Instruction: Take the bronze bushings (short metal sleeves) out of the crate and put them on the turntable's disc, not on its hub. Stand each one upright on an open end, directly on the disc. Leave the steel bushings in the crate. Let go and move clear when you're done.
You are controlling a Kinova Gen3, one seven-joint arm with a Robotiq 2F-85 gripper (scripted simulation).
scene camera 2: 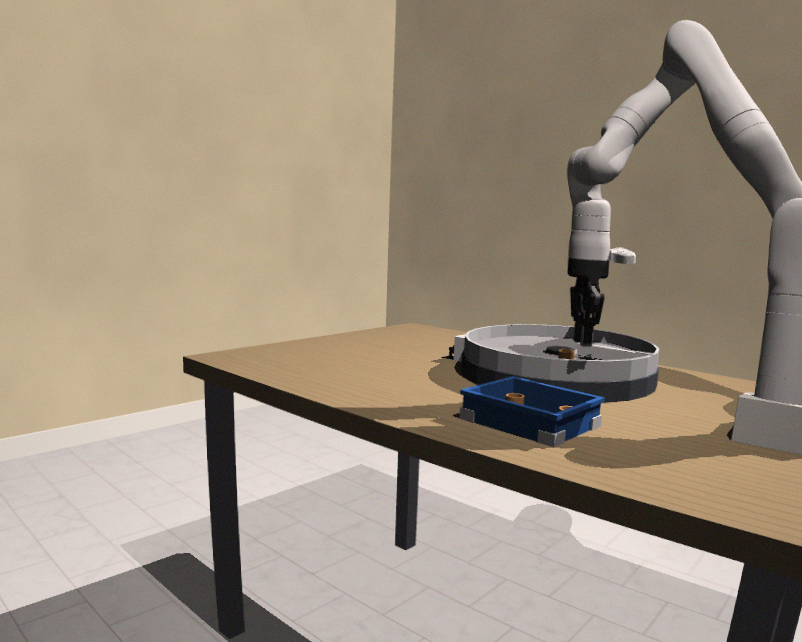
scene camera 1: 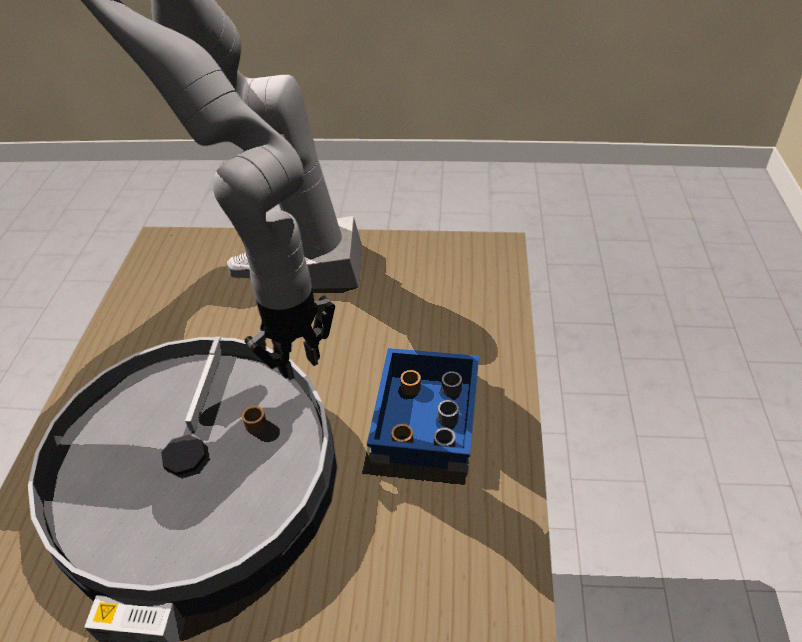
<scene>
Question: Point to a blue crate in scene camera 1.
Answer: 393,407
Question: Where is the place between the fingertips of the gripper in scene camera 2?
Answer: At 582,344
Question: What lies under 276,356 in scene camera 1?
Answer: The gripper.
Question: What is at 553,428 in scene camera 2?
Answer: A blue crate.
</scene>
